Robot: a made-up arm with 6 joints.
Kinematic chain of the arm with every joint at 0, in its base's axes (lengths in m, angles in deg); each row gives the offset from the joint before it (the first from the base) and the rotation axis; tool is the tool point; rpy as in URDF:
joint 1: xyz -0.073 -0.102 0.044 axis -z
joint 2: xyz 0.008 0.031 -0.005 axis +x
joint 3: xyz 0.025 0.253 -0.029 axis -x
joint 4: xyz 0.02 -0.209 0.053 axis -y
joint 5: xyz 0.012 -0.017 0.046 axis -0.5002 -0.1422 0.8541
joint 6: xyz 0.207 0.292 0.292 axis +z
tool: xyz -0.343 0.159 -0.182 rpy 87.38 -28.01 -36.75
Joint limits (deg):
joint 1: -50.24..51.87
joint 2: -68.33..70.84
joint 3: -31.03..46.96
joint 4: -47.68..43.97
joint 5: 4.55..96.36
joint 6: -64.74..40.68
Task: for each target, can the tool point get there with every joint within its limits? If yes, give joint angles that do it. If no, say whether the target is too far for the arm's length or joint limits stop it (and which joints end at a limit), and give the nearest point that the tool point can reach.
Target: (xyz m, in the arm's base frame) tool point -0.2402 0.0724 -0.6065
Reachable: yes | joints -28.53 -55.04 30.17 20.83 20.98 -46.29
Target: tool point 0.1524 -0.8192 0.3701
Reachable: no: joint limits stop it (at a limit: joint 1, joint 2, joint 4, joint 5) | nearest point -0.0399 -0.5470 0.3278 | short by 0.336 m
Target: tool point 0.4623 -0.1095 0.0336
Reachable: no: joint limits stop it (at a limit: joint 1, joint 4, joint 5, joint 6) | nearest point 0.2884 0.1120 0.0336 | short by 0.282 m
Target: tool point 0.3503 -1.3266 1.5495
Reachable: no: too far | nearest point 0.0528 -0.3375 0.6992 | short by 1.338 m
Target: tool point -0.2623 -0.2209 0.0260
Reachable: yes | joints -25.04 54.46 37.59 33.41 79.07 26.46
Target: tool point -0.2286 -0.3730 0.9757
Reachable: no: joint limits stop it (at a limit: joint 1, joint 2, joint 5, joint 6) | nearest point -0.1230 -0.2565 0.7214 | short by 0.299 m
